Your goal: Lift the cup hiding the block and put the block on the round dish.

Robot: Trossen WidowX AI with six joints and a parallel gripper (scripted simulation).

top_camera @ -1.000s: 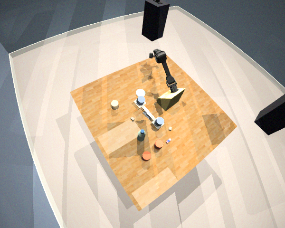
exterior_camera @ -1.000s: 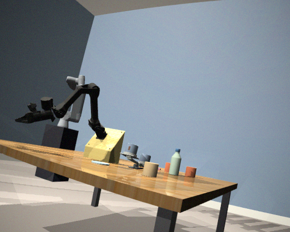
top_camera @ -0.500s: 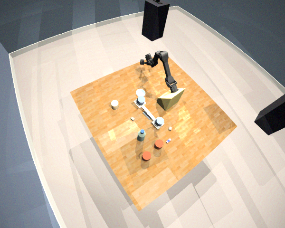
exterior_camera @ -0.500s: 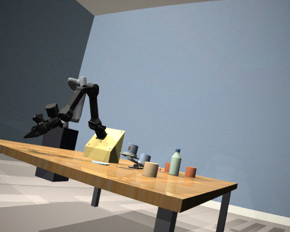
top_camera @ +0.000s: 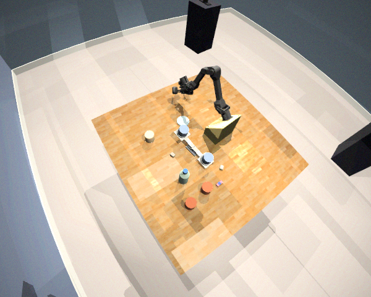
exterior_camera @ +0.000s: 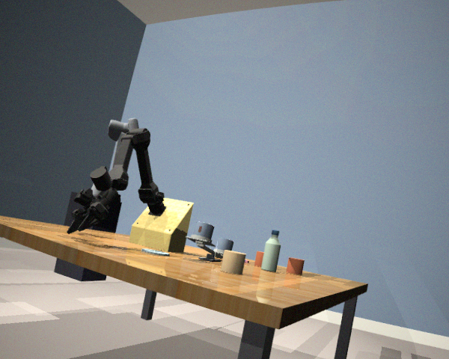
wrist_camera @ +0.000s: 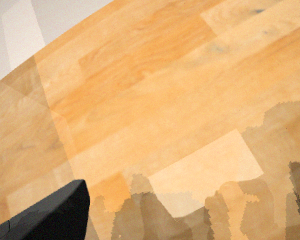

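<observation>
My gripper tip is 640 mm to the right of the cup, 280 mm short of it and 40 mm below it. From my gripper tip the other things lie so: round dish (250 mm to the left, 170 mm ahead, 20 mm below); balance beam (490 mm to the left, 290 mm ahead, 10 mm above); beige cylinder (460 mm ahead, 220 mm to the left, 10 mm above).
</observation>
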